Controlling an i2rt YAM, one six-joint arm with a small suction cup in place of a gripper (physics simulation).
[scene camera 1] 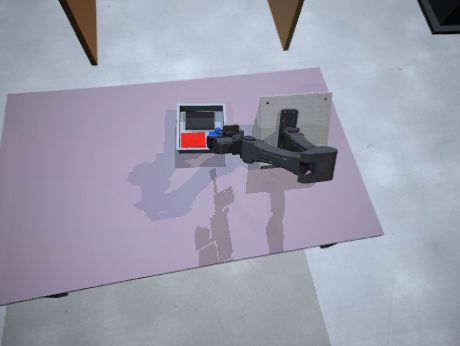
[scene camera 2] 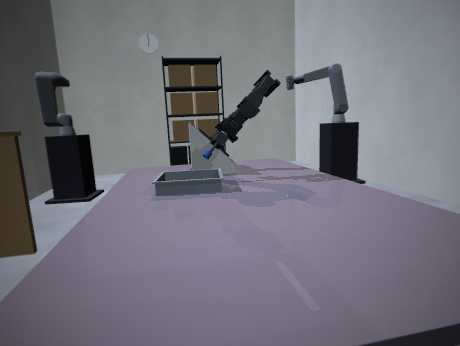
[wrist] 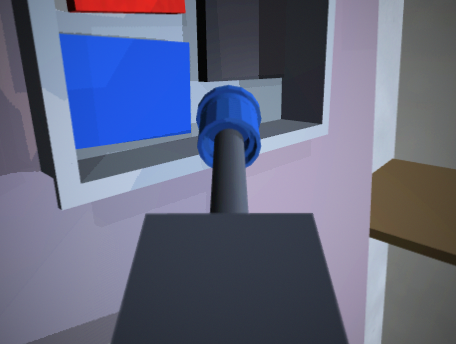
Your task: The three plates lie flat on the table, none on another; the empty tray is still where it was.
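Seen in the pictures: hand, its tool point: point(scene camera 1: 217, 130) point(scene camera 2: 205, 157) point(wrist: 228, 115); arm's base, origin of its link: point(scene camera 1: 286, 133).
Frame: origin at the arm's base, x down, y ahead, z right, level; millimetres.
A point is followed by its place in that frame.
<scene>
The grey tray point(scene camera 1: 178, 127) {x 101, y 463, z 105 mm} point(scene camera 2: 189, 186) {x 116, y 462, z 105 mm} point(wrist: 56, 100) {x 92, y 299, z -12 mm} stands on the table point(scene camera 1: 90, 150) {x 142, y 848, z 21 mm} point(scene camera 2: 200, 280) {x 142, y 1038, z 63 mm}. In it are a red plate point(scene camera 1: 193, 140) {x 128, y 397, z 51 mm} point(wrist: 129, 5) {x 128, y 346, z 53 mm}, a blue plate point(scene camera 1: 212, 134) {x 128, y 309, z 81 mm} point(wrist: 132, 92) {x 128, y 295, z 49 mm} and a dark plate point(scene camera 1: 200, 120) {x 129, y 362, z 160 mm} point(wrist: 232, 40) {x 129, y 327, z 141 mm}. They lie apart, none on another. The plates are hidden by the tray wall in scene camera 2. My suction cup point(scene camera 1: 218, 131) {x 34, y 290, z 42 mm} point(scene camera 2: 207, 154) point(wrist: 229, 117), blue on a thin dark rod, is open and bare. It hangs tilted above the tray's arm-side part, with a gap to the tray.
A light upright bracket point(scene camera 1: 270, 107) {x -80, y 77, z 75 mm} point(scene camera 2: 200, 157) {x 55, y 115, z 66 mm} stands by the arm's base. Beyond the table, scene camera 2 shows a shelf rack point(scene camera 2: 191, 88) with boxes and two other arms on dark pedestals point(scene camera 2: 70, 165) point(scene camera 2: 339, 150). Brown furniture point(scene camera 1: 286, 22) point(scene camera 2: 15, 195) point(wrist: 415, 205) stands off the table.
</scene>
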